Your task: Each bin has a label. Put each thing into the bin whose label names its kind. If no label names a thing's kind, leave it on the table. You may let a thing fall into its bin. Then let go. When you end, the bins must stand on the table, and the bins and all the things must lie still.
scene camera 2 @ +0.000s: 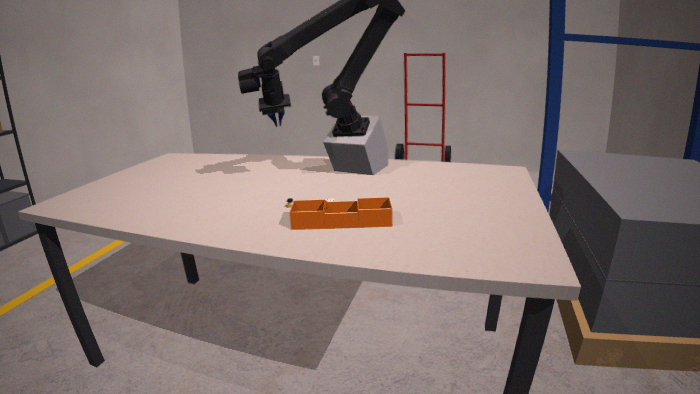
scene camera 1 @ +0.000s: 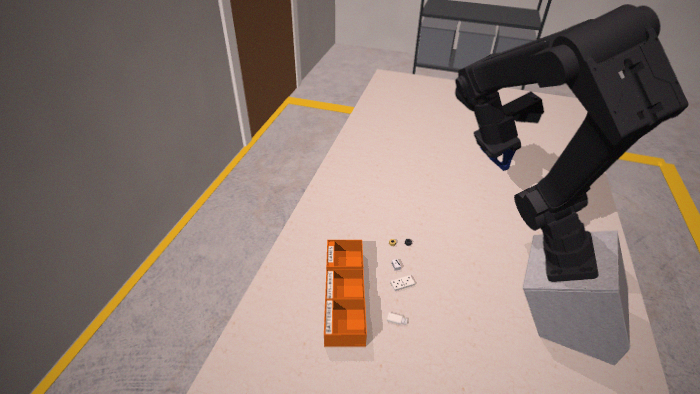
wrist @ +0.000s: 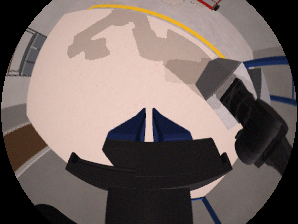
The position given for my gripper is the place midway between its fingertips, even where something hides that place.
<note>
I see my gripper [scene camera 1: 504, 168].
My gripper is seen too in scene camera 2 [scene camera 2: 278, 125] and in the wrist view [wrist: 149, 111].
</note>
